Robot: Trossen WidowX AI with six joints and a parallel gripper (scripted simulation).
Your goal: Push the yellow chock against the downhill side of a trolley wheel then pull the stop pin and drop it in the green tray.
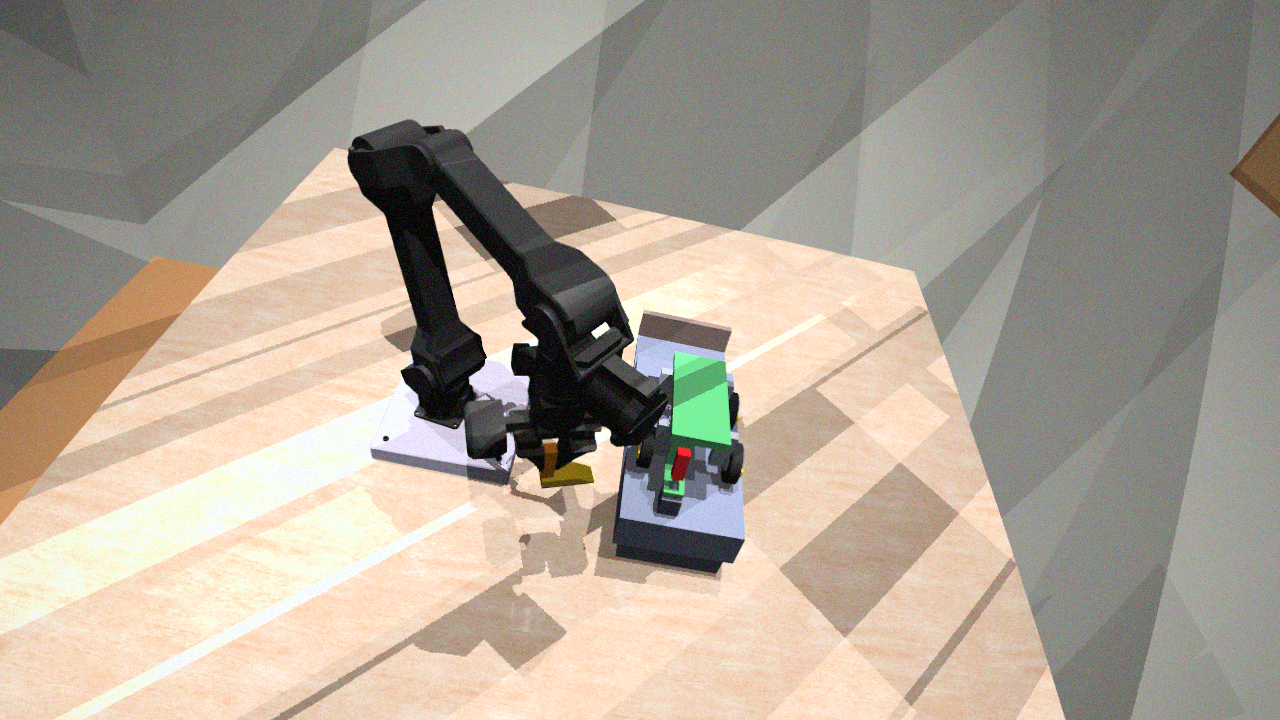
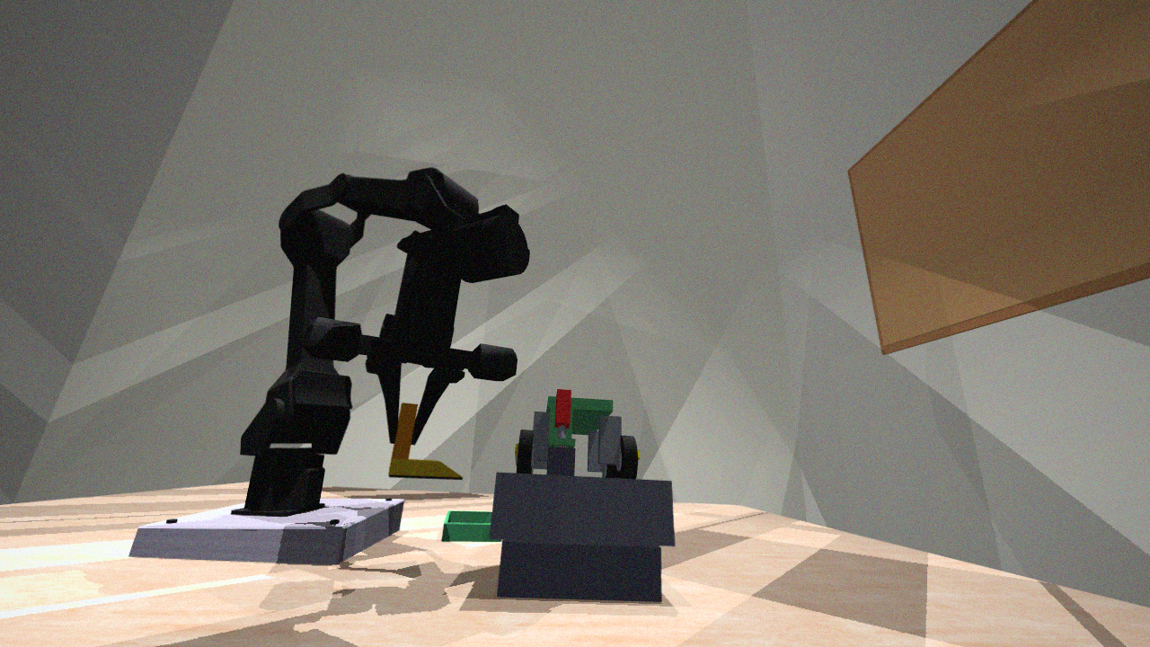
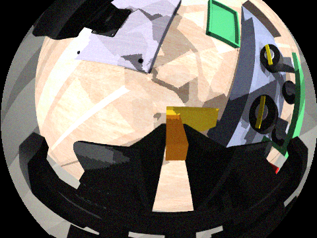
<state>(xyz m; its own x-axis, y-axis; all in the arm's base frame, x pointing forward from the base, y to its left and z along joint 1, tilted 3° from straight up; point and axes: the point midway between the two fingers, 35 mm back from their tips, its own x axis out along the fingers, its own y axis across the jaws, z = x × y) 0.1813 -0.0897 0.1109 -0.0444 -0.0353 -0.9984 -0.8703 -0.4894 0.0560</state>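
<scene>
Right now the green tray is 220 mm to the left of my gripper tip, 120 mm below it and 10 mm ahead of it. Also, from my gripper tip: yellow chock: 20 mm ahead, 10 mm to the left, 10 mm below; red-headed stop pin: 140 mm ahead, 30 mm to the left, 20 mm above; trolley: 150 mm ahead, 140 mm to the left.
</scene>
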